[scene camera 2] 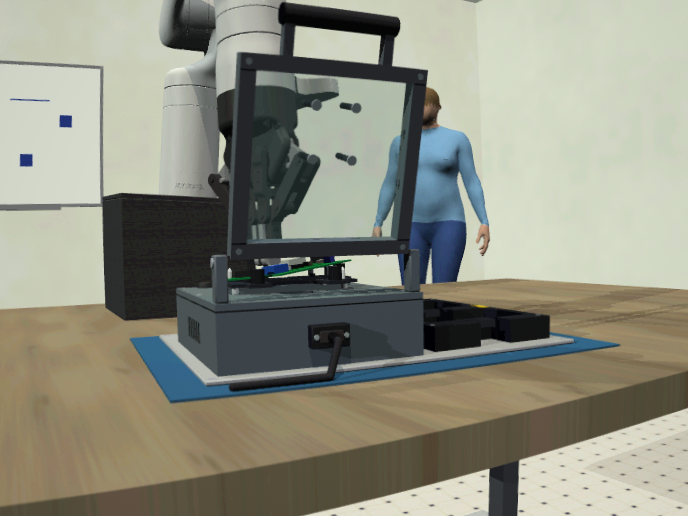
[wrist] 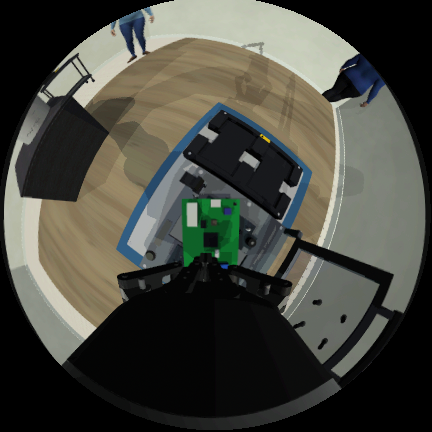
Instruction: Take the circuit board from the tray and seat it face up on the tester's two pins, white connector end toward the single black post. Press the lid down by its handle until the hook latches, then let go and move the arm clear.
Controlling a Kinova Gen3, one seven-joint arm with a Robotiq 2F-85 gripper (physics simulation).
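Pixels of known places: gripper, fingertip midpoint: (scene camera 2: 268, 265) (wrist: 205, 259); arm's base, origin of the base link: (scene camera 2: 187, 198).
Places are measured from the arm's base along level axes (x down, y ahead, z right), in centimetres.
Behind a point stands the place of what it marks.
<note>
The green circuit board (scene camera 2: 289, 270) @[z -6.5, x 9.5, y 47.3 cm] (wrist: 210, 229) @[z -8.5, x 9.5, y 42.3 cm] lies face up on the grey tester (scene camera 2: 300, 330) @[z -5.7, x 13.8, y 54.9 cm] (wrist: 160, 231) @[z -3.7, x 11.3, y 37.3 cm], tilted with one side raised. Its white connector (wrist: 191, 213) @[z -8.6, x 8.7, y 39.2 cm] is at the far end from my wrist camera. My gripper (wrist: 205, 259) @[z -5.2, x 9.1, y 44.2 cm] (scene camera 2: 269, 224) is shut, with its fingertips together at the board's near edge; nothing shows between them. In the scene view it is seen through the glass of the lid (scene camera 2: 328, 67) @[z -7.4, x -5.8, y 58.3 cm] (wrist: 346, 266) @[z -14.4, x -0.6, y 54.8 cm], which stands open and upright with its black handle (scene camera 2: 339, 18) @[z -8.1, x -9.2, y 59.4 cm] on top. The black tray (scene camera 2: 483, 325) @[z -25.7, x 15.6, y 47.4 cm] (wrist: 241, 160) @[z -22.4, x 16.8, y 39.5 cm] beside the tester is empty.
Tester and tray sit on a grey plate over a blue mat (scene camera 2: 166, 372) @[z 4.6, x 17.2, y 51.0 cm] (wrist: 160, 177) @[z -9.5, x 17.2, y 29.9 cm]. A black box (scene camera 2: 155, 250) @[z 5.2, x 7.9, y 11.7 cm] (wrist: 56, 157) @[z 1.2, x 6.5, y 10.8 cm] stands at the table's back left. A person in light blue (scene camera 2: 438, 183) (wrist: 135, 28) stands behind the table, and another person (wrist: 356, 78) stands off to the side.
</note>
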